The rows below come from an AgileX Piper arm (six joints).
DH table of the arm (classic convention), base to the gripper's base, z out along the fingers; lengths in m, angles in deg. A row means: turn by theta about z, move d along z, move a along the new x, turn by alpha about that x. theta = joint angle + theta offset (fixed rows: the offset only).
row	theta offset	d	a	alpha
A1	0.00	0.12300	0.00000	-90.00
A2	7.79	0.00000	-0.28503	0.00
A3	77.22	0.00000	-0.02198	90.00
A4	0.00	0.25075	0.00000	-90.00
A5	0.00	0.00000	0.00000	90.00
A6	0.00	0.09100	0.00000	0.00
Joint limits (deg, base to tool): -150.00..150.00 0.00..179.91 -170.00..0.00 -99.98..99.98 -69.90..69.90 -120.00..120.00
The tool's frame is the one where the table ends.
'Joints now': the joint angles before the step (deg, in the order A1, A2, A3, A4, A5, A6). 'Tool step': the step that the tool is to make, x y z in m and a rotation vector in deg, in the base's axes. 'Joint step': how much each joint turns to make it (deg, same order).
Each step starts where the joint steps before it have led.
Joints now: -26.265, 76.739, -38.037, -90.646, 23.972, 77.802
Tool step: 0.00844, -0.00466, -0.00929, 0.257, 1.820, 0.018
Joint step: 0.001, 3.224, -0.955, -1.633, 0.328, 1.261
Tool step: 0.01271, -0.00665, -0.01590, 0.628, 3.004, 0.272
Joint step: 0.000, 5.015, -1.545, -1.835, 0.281, 1.167
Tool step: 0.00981, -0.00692, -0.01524, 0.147, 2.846, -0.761
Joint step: 0.001, 4.594, -1.484, -1.163, 1.351, 0.898
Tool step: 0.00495, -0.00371, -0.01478, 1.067, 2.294, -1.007
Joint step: -0.001, 3.419, -0.658, 0.326, 0.782, 0.368
